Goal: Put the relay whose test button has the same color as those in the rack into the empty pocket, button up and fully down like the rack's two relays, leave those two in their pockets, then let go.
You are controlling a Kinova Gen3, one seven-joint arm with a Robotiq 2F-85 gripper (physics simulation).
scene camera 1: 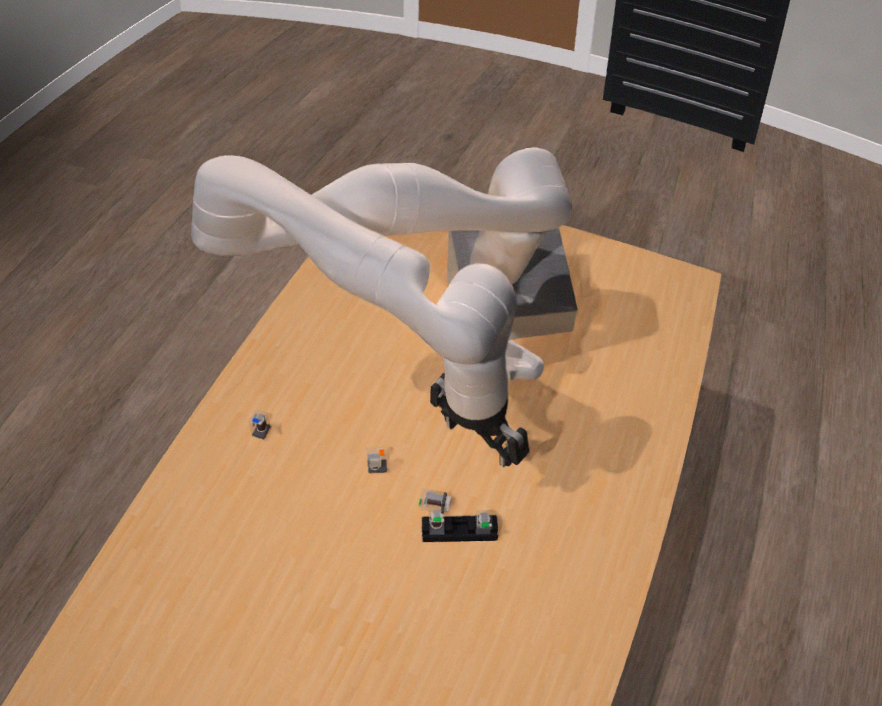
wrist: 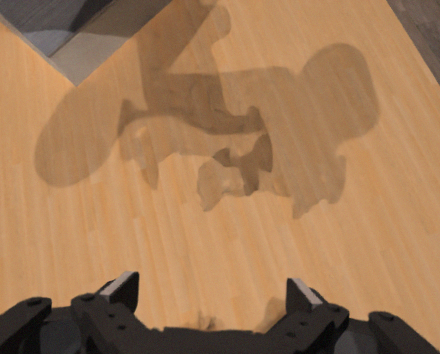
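Pixels of known places: gripper, fingertip midpoint: (scene camera 1: 480, 442) (wrist: 212, 291); arm's base at its link origin: (scene camera 1: 497, 262).
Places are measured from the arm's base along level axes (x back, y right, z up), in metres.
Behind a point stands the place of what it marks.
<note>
The black rack (scene camera 1: 459, 538) @(x -0.471, y -0.082, z -0.093 m) lies near the middle of the table. Two relays with green buttons, a left one (scene camera 1: 436, 520) @(x -0.475, y -0.049, z -0.054 m) and a right one (scene camera 1: 484, 522) @(x -0.458, y -0.112, z -0.053 m), stand in its end pockets. The pocket between them (scene camera 1: 460, 524) @(x -0.445, y -0.076, z -0.097 m) is empty. A loose relay with a green button (scene camera 1: 435, 500) @(x -0.432, y -0.034, z -0.074 m) lies on its side just behind the rack's left end, its button pointing left. My gripper (scene camera 1: 474, 434) @(x -0.368, y -0.076, z 0.002 m) (wrist: 212, 291) @(x -0.368, y -0.076, z 0.002 m) is open and empty, above the table behind the rack and to the right of the loose relay. The rack and relays do not show in the wrist view.
A relay with an orange button (scene camera 1: 375, 462) @(x -0.402, y 0.067, z -0.067 m) stands left of the loose green one. A relay with a blue button (scene camera 1: 259, 425) @(x -0.404, y 0.254, z -0.060 m) stands farther left. The robot's base block (scene camera 1: 545, 322) @(x -0.042, y -0.101, z -0.069 m) (wrist: 95, 55) @(x -0.086, y -0.020, z -0.086 m) is at the back of the wooden table (scene camera 1: 331, 574) @(x -0.583, y 0.068, z -0.101 m) (wrist: 175, 250) @(x -0.332, y -0.041, z -0.101 m).
</note>
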